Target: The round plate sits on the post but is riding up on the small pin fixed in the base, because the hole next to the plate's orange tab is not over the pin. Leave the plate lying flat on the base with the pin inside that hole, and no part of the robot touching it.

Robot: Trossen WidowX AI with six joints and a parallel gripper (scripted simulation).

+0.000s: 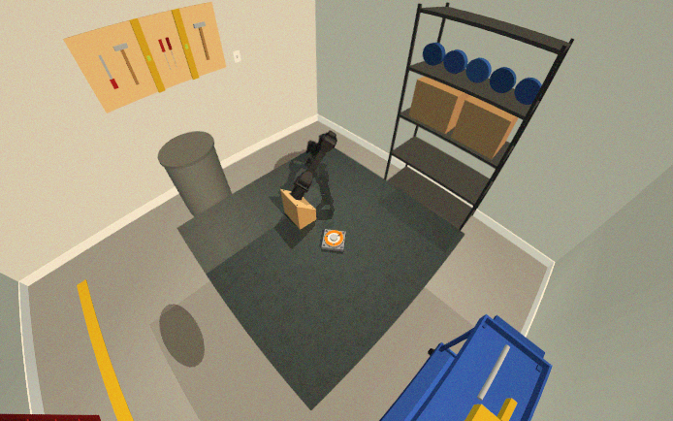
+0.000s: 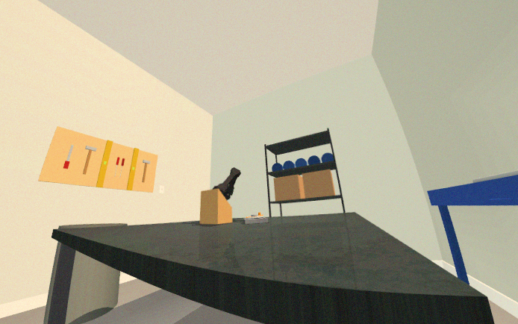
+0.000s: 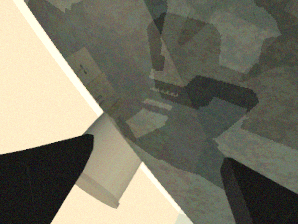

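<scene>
The base is 610 mm ahead of my gripper tip, 340 mm to the right of it and 40 mm below it.
</scene>
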